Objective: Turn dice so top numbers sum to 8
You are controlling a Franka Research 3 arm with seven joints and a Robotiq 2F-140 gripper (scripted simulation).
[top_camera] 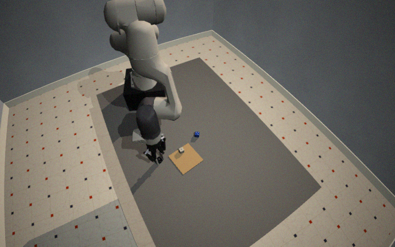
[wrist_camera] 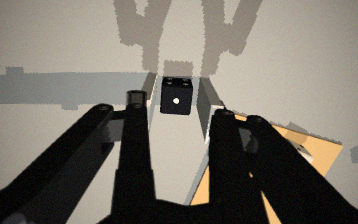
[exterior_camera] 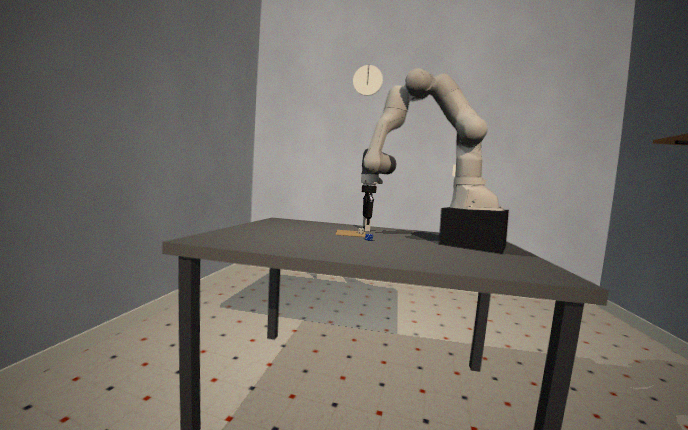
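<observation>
Right now the black die is 2 cm below my hand. The rest, counted from my hand: blue die (7 cm behind, 26 cm to the left, 2 cm below); then white die (13 cm to the left, 2 cm below); then tan mat (4 cm ahead, 14 cm to the left, 3 cm below).
</observation>
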